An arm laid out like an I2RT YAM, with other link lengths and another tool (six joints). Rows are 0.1 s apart.
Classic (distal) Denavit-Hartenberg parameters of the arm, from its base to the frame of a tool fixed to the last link. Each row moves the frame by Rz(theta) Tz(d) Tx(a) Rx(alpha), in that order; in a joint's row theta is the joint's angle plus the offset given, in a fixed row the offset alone. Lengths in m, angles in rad.
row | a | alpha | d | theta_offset
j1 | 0.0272 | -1.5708 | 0.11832 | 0
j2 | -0.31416 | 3.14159 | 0 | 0
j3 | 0.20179 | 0 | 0 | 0.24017
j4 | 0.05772 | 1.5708 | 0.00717 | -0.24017
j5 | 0 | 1.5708 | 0.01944 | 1.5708
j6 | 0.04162 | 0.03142 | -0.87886 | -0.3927
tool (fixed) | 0 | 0 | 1.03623 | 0
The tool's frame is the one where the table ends.
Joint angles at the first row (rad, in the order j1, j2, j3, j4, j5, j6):
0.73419, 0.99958, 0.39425, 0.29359, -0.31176, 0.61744
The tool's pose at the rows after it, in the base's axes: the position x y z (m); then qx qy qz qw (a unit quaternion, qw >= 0):
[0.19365 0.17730 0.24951 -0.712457 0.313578 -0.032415 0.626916]
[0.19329 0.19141 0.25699 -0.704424 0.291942 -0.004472 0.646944]
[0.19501 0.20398 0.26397 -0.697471 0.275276 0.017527 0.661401]
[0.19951 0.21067 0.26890 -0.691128 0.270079 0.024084 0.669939]
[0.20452 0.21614 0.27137 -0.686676 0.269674 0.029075 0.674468]
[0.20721 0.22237 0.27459 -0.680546 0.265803 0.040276 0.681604]
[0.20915 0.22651 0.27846 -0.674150 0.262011 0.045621 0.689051]
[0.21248 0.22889 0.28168 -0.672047 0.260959 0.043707 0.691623]
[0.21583 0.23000 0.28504 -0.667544 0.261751 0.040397 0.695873]
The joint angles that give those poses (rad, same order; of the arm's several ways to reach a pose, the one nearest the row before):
0.71194, 1.02244, 0.37206, 0.38722, -0.39156, 0.65581
0.71183, 1.06651, 0.36892, 0.48200, -0.46181, 0.68355
0.71328, 1.11377, 0.37570, 0.56135, -0.51381, 0.70928
0.71332, 1.14831, 0.38480, 0.61260, -0.52847, 0.72609
0.71348, 1.18102, 0.39472, 0.64981, -0.53489, 0.74142
0.71463, 1.21050, 0.40038, 0.69701, -0.55317, 0.76555
0.71789, 1.22942, 0.40357, 0.73761, -0.55990, 0.78335
0.71798, 1.24153, 0.41737, 0.74399, -0.55733, 0.78444
0.71789, 1.25080, 0.42547, 0.75871, -0.54938, 0.79011

